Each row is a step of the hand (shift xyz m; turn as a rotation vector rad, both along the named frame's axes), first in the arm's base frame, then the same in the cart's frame.
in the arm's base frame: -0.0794 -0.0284 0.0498 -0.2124 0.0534 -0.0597
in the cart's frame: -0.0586 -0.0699 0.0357 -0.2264 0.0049 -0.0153
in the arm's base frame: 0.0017 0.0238 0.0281 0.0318 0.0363 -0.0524
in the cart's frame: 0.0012 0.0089 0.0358 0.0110 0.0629 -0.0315
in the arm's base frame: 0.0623 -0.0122 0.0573 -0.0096 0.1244 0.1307
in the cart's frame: 0.0733 -0.0154 0.0413 -0.0146 0.0476 0.1737
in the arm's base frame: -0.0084 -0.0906 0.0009 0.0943 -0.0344 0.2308
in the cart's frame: 0.0147 -0.0801 -0.0406 0.1429 -0.0978 0.1826
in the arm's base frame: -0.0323 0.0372 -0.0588 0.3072 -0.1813 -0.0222
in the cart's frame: -0.0513 0.0466 -0.0329 0.3323 -0.0497 -0.1219
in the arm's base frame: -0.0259 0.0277 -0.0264 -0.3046 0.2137 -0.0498
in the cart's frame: -0.0366 0.0267 -0.0090 -0.3518 0.1086 0.0731
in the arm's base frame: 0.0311 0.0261 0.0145 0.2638 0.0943 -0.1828
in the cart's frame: 0.0258 0.0257 0.0230 0.1913 0.2394 -0.1340
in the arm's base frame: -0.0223 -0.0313 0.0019 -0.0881 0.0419 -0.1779
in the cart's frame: -0.0130 -0.0344 -0.0114 -0.1286 0.0837 -0.1327
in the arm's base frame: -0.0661 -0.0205 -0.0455 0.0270 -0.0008 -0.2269
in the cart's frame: -0.0665 -0.0187 -0.0457 -0.0183 0.1038 -0.2027
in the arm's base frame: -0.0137 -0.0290 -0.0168 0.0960 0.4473 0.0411
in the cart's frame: -0.0091 -0.0218 -0.0274 -0.0121 0.3931 0.2373
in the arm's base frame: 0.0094 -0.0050 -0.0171 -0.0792 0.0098 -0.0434
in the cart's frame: 0.0068 0.0059 -0.0180 -0.0860 0.0022 -0.0291
